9 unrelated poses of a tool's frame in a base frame.
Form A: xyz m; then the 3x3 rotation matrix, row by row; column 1 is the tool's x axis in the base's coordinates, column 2 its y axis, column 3 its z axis. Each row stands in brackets.
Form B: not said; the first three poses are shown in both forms.
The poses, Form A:
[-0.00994, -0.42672, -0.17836], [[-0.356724, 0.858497, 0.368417], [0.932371, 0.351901, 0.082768], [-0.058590, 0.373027, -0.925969]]
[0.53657, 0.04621, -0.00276], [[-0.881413, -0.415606, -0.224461], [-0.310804, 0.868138, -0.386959], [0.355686, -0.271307, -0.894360]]
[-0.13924, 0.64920, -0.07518], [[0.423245, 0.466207, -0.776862], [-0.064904, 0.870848, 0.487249], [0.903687, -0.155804, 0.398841]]
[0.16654, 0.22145, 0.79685], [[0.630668, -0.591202, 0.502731], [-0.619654, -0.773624, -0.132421], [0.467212, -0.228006, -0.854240]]
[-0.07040, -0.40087, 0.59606], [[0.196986, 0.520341, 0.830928], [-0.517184, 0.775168, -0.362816], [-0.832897, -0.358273, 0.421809]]
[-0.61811, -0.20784, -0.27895], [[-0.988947, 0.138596, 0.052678], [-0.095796, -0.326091, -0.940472], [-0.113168, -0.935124, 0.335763]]
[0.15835, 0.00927, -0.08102], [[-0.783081, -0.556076, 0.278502], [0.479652, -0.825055, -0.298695], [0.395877, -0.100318, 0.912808]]
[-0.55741, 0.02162, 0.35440], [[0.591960, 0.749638, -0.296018], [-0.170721, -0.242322, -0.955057], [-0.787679, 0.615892, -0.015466]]
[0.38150, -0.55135, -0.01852], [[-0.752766, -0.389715, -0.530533], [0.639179, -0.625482, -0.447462], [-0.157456, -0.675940, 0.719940]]
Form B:
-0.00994, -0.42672, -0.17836, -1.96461, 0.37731, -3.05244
0.53657, 0.04621, -0.00276, 2.70099, -0.22639, 2.73325
-0.13924, 0.64920, -0.07518, -0.83366, -0.88967, -0.88484
0.16654, 0.22145, 0.79685, 0.75311, 0.52676, 2.98780
-0.07040, -0.40087, 0.59606, -1.20890, 0.98077, 0.71035
-0.61811, -0.20784, -0.27895, -3.00235, 0.05270, 1.22789
0.15835, 0.00927, -0.08102, 2.52411, 0.28223, 0.31624
-0.55741, 0.02162, 0.35440, -0.90239, -0.30052, 1.58699
0.38150, -0.55135, -0.01852, 2.66388, -0.55923, 0.55610

